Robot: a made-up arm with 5 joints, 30 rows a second.
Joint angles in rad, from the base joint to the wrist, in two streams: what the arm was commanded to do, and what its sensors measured. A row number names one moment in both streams.
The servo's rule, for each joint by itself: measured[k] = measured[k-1] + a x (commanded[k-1-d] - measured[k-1]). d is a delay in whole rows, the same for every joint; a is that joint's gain. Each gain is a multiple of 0.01, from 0.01 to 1. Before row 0 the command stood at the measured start. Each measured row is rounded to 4 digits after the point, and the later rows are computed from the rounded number. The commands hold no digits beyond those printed.
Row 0, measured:
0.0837 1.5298 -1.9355 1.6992 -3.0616
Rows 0 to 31, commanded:
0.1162 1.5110 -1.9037 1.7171 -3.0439
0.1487 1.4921 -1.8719 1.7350 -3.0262
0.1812 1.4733 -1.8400 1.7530 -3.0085
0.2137 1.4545 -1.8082 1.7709 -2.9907
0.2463 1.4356 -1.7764 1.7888 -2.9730
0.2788 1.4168 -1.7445 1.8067 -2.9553
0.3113 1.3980 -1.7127 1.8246 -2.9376
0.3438 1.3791 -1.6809 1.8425 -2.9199
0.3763 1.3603 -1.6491 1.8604 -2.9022
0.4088 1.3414 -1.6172 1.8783 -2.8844
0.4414 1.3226 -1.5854 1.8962 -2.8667
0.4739 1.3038 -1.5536 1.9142 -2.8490
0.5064 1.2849 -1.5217 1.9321 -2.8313
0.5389 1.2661 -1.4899 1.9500 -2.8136
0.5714 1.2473 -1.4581 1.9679 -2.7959
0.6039 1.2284 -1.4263 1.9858 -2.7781
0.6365 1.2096 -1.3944 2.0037 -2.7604
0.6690 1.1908 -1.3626 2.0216 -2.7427
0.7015 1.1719 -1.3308 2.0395 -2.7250
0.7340 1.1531 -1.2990 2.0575 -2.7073
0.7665 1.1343 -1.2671 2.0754 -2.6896
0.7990 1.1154 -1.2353 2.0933 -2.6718
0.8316 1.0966 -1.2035 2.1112 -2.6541
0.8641 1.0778 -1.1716 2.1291 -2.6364
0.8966 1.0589 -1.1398 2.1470 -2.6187
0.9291 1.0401 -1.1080 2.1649 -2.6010
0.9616 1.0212 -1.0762 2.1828 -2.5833
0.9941 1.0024 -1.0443 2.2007 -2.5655
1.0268 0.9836 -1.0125 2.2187 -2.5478
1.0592 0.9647 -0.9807 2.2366 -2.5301
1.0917 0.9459 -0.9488 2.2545 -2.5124
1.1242 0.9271 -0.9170 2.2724 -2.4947
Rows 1 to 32, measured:
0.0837 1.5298 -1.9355 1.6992 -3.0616
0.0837 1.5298 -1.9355 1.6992 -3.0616
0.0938 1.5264 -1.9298 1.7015 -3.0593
0.1108 1.5202 -1.9194 1.7059 -3.0550
0.1326 1.5118 -1.9051 1.7120 -3.0490
0.1577 1.5015 -1.8877 1.7197 -3.0414
0.1852 1.4896 -1.8677 1.7287 -3.0325
0.2142 1.4765 -1.8455 1.7388 -3.0225
0.2443 1.4624 -1.8216 1.7500 -3.0115
0.2751 1.4474 -1.7963 1.7620 -2.9996
0.3065 1.4317 -1.7698 1.7748 -2.9869
0.3382 1.4154 -1.7423 1.7883 -2.9736
0.3702 1.3987 -1.7141 1.8023 -2.9597
0.4023 1.3816 -1.6852 1.8168 -2.9453
0.4346 1.3642 -1.6558 1.8318 -2.9305
0.4669 1.3465 -1.6259 1.8472 -2.9153
0.4993 1.3286 -1.5957 1.8629 -2.8998
0.5317 1.3106 -1.5652 1.8789 -2.8840
0.5642 1.2924 -1.5345 1.8951 -2.8679
0.5967 1.2741 -1.5036 1.9115 -2.8516
0.6292 1.2557 -1.4725 1.9281 -2.8351
0.6617 1.2372 -1.4413 1.9449 -2.8185
0.6942 1.2187 -1.4099 1.9619 -2.8017
0.7267 1.2001 -1.3785 1.9790 -2.7848
0.7592 1.1815 -1.3470 1.9962 -2.7678
0.7917 1.1628 -1.3154 2.0135 -2.7507
0.8242 1.1441 -1.2838 2.0309 -2.7335
0.8567 1.1254 -1.2522 2.0483 -2.7163
0.8892 1.1066 -1.2205 2.0658 -2.6990
0.9217 1.0878 -1.1888 2.0833 -2.6816
0.9543 1.0690 -1.1571 2.1009 -2.6642
0.9868 1.0502 -1.1253 2.1185 -2.6468
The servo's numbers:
d 2
a 0.31 0.18 0.18 0.13 0.13

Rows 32 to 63, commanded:
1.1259 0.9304 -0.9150 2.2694 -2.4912
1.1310 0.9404 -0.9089 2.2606 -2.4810
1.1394 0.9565 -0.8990 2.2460 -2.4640
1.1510 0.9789 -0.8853 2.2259 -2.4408
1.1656 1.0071 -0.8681 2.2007 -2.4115
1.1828 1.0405 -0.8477 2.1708 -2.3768
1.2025 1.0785 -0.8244 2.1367 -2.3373
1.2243 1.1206 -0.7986 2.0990 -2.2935
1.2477 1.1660 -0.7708 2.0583 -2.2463
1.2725 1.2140 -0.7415 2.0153 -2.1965
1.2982 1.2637 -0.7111 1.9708 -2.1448
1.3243 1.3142 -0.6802 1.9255 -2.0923
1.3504 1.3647 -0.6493 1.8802 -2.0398
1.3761 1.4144 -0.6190 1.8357 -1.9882
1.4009 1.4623 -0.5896 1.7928 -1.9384
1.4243 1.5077 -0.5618 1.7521 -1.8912
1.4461 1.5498 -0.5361 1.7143 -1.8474
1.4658 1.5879 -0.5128 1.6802 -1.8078
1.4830 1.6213 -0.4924 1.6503 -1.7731
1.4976 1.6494 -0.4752 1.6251 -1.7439
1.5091 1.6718 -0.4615 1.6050 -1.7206
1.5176 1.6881 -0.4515 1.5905 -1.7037
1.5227 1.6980 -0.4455 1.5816 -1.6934
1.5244 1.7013 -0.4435 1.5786 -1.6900
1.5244 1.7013 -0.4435 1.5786 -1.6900
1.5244 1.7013 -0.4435 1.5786 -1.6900
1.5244 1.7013 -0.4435 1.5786 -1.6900
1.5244 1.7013 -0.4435 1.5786 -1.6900
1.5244 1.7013 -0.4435 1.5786 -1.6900
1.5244 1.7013 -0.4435 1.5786 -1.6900
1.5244 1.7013 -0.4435 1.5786 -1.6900
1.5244 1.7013 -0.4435 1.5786 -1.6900
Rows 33 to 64, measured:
1.0193 1.0314 -1.0935 2.1362 -2.6293
1.0518 1.0126 -1.0617 2.1539 -2.6118
1.0748 0.9978 -1.0353 2.1689 -2.5961
1.0922 0.9875 -1.0125 2.1808 -2.5811
1.1068 0.9819 -0.9921 2.1893 -2.5659
1.1205 0.9814 -0.9729 2.1941 -2.5496
1.1345 0.9860 -0.9540 2.1950 -2.5316
1.1495 0.9958 -0.9349 2.1919 -2.5115
1.1659 1.0107 -0.9150 2.1847 -2.4889
1.1840 1.0305 -0.8940 2.1736 -2.4635
1.2037 1.0549 -0.8718 2.1586 -2.4353
1.2250 1.0835 -0.8483 2.1400 -2.4043
1.2477 1.1159 -0.8236 2.1180 -2.3706
1.2714 1.1516 -0.7978 2.0930 -2.3344
1.2959 1.1900 -0.7711 2.0653 -2.2961
1.3208 1.2304 -0.7437 2.0355 -2.2561
1.3456 1.2721 -0.7160 2.0039 -2.2148
1.3700 1.3145 -0.6882 1.9712 -2.1727
1.3936 1.3569 -0.6608 1.9378 -2.1304
1.4160 1.3985 -0.6342 1.9043 -2.0885
1.4368 1.4386 -0.6087 1.8713 -2.0475
1.4556 1.4765 -0.5847 1.8393 -2.0080
1.4722 1.5117 -0.5625 1.8088 -1.9706
1.4863 1.5435 -0.5425 1.7804 -1.9359
1.4976 1.5713 -0.5250 1.7546 -1.9044
1.5059 1.5947 -0.5103 1.7317 -1.8765
1.5116 1.6139 -0.4983 1.7118 -1.8523
1.5156 1.6296 -0.4884 1.6945 -1.8312
1.5183 1.6425 -0.4803 1.6794 -1.8128
1.5202 1.6531 -0.4737 1.6663 -1.7968
1.5215 1.6618 -0.4683 1.6549 -1.7829
1.5224 1.6689 -0.4638 1.6450 -1.7708

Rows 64 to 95, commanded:
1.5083 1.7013 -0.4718 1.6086 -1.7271
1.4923 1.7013 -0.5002 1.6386 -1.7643
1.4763 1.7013 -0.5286 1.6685 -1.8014
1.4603 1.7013 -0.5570 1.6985 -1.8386
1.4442 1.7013 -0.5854 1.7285 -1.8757
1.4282 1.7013 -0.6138 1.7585 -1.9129
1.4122 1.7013 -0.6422 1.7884 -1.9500
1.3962 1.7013 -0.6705 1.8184 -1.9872
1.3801 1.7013 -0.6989 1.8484 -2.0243
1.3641 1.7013 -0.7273 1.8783 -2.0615
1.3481 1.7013 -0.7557 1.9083 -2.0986
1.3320 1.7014 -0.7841 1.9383 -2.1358
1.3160 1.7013 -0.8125 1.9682 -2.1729
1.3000 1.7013 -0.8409 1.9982 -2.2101
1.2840 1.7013 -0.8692 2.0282 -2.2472
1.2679 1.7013 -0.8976 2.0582 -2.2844
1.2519 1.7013 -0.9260 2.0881 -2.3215
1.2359 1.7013 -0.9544 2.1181 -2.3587
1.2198 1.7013 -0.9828 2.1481 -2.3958
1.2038 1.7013 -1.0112 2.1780 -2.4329
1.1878 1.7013 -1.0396 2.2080 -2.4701
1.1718 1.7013 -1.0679 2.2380 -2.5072
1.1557 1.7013 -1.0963 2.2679 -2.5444
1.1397 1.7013 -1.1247 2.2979 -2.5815
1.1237 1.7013 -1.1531 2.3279 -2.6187
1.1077 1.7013 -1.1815 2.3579 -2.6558
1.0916 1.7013 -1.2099 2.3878 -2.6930
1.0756 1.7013 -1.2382 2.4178 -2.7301
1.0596 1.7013 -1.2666 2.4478 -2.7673
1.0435 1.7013 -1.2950 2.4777 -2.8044
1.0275 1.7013 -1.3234 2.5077 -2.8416
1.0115 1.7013 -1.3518 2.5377 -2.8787
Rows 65 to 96, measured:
1.5230 1.6747 -0.4601 1.6364 -1.7603
1.5234 1.6795 -0.4571 1.6289 -1.7512
1.5187 1.6834 -0.4597 1.6263 -1.7481
1.5105 1.6866 -0.4670 1.6279 -1.7502
1.4999 1.6892 -0.4781 1.6332 -1.7569
1.4876 1.6914 -0.4923 1.6417 -1.7675
1.4741 1.6932 -0.5091 1.6530 -1.7816
1.4599 1.6947 -0.5279 1.6667 -1.7987
1.4451 1.6959 -0.5485 1.6825 -1.8184
1.4299 1.6969 -0.5705 1.7002 -1.8403
1.4145 1.6977 -0.5936 1.7195 -1.8642
1.3989 1.6983 -0.6177 1.7401 -1.8898
1.3832 1.6988 -0.6425 1.7620 -1.9169
1.3673 1.6993 -0.6680 1.7849 -1.9454
1.3514 1.6997 -0.6940 1.8087 -1.9750
1.3355 1.7000 -0.7204 1.8333 -2.0056
1.3195 1.7002 -0.7472 1.8586 -2.0370
1.3035 1.7004 -0.7743 1.8845 -2.0692
1.2875 1.7006 -0.8016 1.9110 -2.1020
1.2715 1.7007 -0.8291 1.9379 -2.1354
1.2555 1.7008 -0.8568 1.9652 -2.1693
1.2395 1.7009 -0.8846 1.9929 -2.2036
1.2235 1.7010 -0.9125 2.0209 -2.2382
1.2075 1.7011 -0.9405 2.0491 -2.2732
1.1914 1.7011 -0.9685 2.0775 -2.3085
1.1754 1.7011 -0.9966 2.1062 -2.3440
1.1594 1.7011 -1.0248 2.1350 -2.3797
1.1434 1.7011 -1.0530 2.1640 -2.4156
1.1273 1.7011 -1.0812 2.1931 -2.4517
1.1113 1.7011 -1.1095 2.2223 -2.4879
1.0953 1.7011 -1.1378 2.2516 -2.5242
1.0792 1.7011 -1.1661 2.2810 -2.5606

